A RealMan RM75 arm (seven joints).
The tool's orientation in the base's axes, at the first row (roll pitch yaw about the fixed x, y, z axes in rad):
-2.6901, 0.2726, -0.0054
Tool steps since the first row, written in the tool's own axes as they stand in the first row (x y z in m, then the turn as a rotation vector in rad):
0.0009, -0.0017, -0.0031, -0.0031, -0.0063, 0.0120
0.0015, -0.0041, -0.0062, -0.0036, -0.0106, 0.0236
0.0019, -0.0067, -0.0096, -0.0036, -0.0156, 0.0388
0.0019, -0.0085, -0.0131, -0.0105, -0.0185, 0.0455
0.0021, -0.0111, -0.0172, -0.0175, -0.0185, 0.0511
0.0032, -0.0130, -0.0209, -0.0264, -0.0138, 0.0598
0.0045, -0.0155, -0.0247, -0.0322, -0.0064, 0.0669
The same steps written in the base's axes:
0.0018, 0.0002, 0.0032, -0.0051, 0.0109, -0.0069
0.0034, 0.0010, 0.0067, -0.0078, 0.0199, -0.0150
0.0050, 0.0018, 0.0106, -0.0109, 0.0310, -0.0261
0.0060, 0.0019, 0.0144, -0.0188, 0.0366, -0.0288
0.0075, 0.0024, 0.0190, -0.0268, 0.0391, -0.0318
0.0097, 0.0025, 0.0227, -0.0381, 0.0387, -0.0389
0.0122, 0.0031, 0.0267, -0.0463, 0.0352, -0.0466

